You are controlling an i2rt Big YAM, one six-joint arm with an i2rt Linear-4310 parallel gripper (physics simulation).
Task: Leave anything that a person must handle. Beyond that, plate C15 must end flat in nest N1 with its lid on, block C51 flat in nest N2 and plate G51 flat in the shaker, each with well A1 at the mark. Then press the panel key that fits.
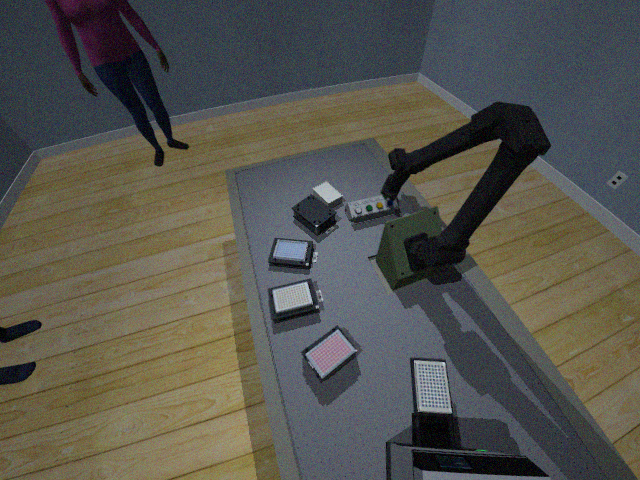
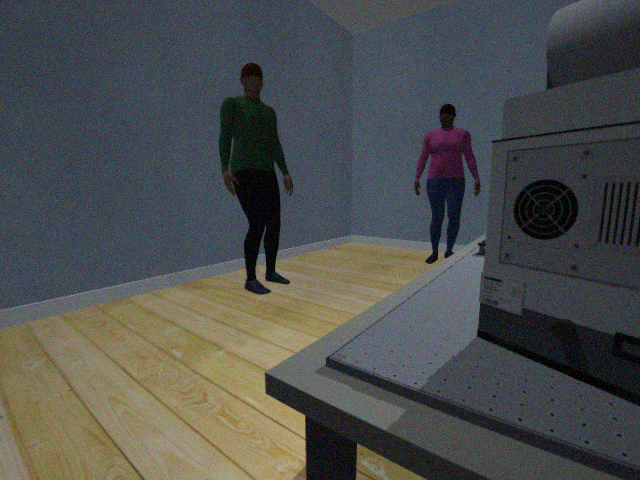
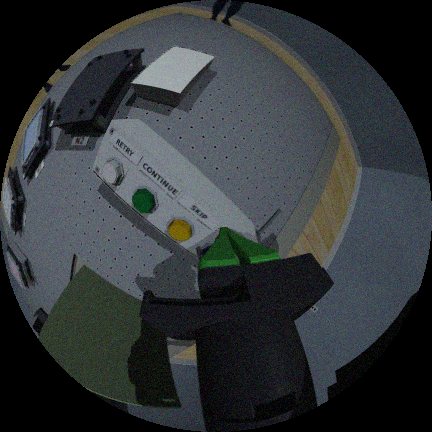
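My gripper is shut and empty, its green fingertips together over the right end of the key panel. A blue key is mostly hidden under them; contact is unclear. White, green and yellow keys are labelled RETRY, CONTINUE and SKIP. A black covered unit stands by label N2. A bluish plate, a cream plate and a pink plate sit in dark holders. Plate names and A1 marks are unreadable.
A white block lies behind the panel. A white-welled plate sits before a large instrument. The green arm base is near the panel. People in pink and green stand off the table.
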